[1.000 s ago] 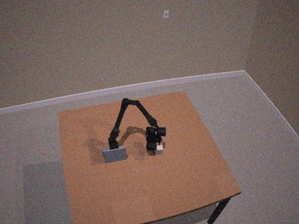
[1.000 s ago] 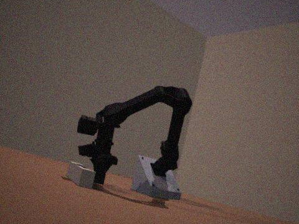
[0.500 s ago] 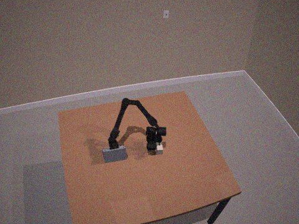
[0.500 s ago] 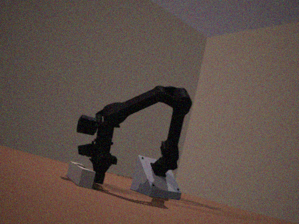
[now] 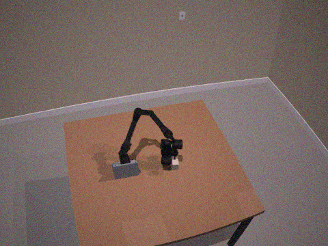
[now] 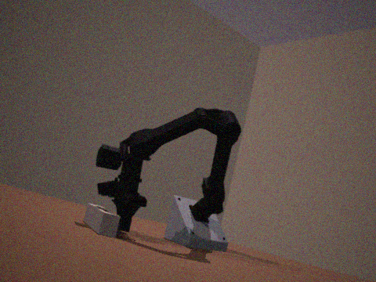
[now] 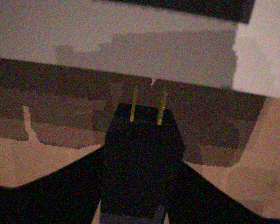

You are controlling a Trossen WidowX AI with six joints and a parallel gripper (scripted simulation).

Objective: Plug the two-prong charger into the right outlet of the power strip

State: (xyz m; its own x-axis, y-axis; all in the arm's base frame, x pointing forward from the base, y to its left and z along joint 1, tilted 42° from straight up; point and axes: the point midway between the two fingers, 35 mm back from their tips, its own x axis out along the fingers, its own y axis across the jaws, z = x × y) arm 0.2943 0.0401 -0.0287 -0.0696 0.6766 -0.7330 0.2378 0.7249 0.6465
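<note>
Right now my gripper tip is 20 mm short of the black two-prong charger and 10 mm below it.
</note>
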